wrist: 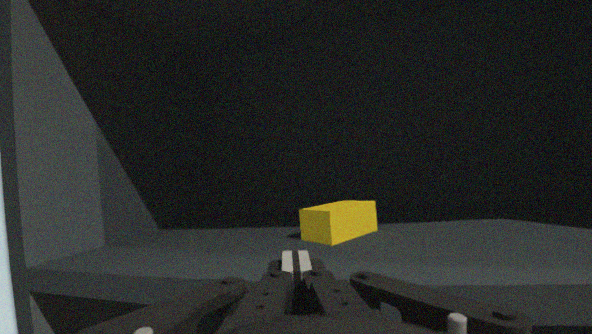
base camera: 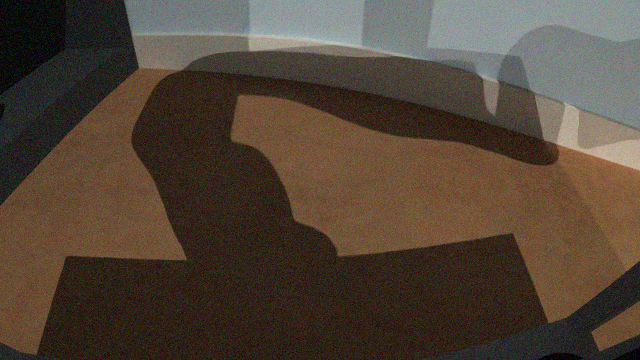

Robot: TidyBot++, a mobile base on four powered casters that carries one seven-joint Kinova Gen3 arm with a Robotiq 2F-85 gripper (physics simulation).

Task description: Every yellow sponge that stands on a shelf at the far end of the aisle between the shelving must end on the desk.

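Frame: origin at the arm's base, x ahead, y left, z up, level; centimetres.
Seen in the pictures: gripper, fingertip midpoint: (wrist: pixel 295 268).
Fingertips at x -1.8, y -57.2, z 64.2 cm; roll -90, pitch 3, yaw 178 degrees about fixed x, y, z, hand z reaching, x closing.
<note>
A point is followed by its place in that frame.
A yellow sponge (wrist: pixel 337 222) @[y -80.6, x -8.6, z 62.2 cm] lies on a dark grey shelf board (wrist: pixel 200 250) @[y -84.2, x 10.6, z 59.4 cm] in the wrist view, a little right of the middle, turned at an angle. My gripper (wrist: pixel 295 268) @[y -57.2, x -1.8, z 64.2 cm] is shut with its two pale fingertip pads together and nothing between them. The fingertips are in front of the sponge, a little to its left and apart from it. The sponge, the gripper and the desk do not show in the base camera view.
A grey side panel (wrist: pixel 55 150) @[y -87.2, x 32.5, z 75.8 cm] stands at the left of the shelf. In the base camera view, dark shelving (base camera: pixel 95 80) @[y 40.4, x 70.5, z -34.4 cm] stands at the left, a pale wall (base camera: pixel 310 20) @[y -5.0, x 69.5, z -26.9 cm] rises beyond the brown floor (base camera: pixel 400 190) @[y -14.8, x 40.8, z -39.7 cm], and shadows of the arm and base fall across both.
</note>
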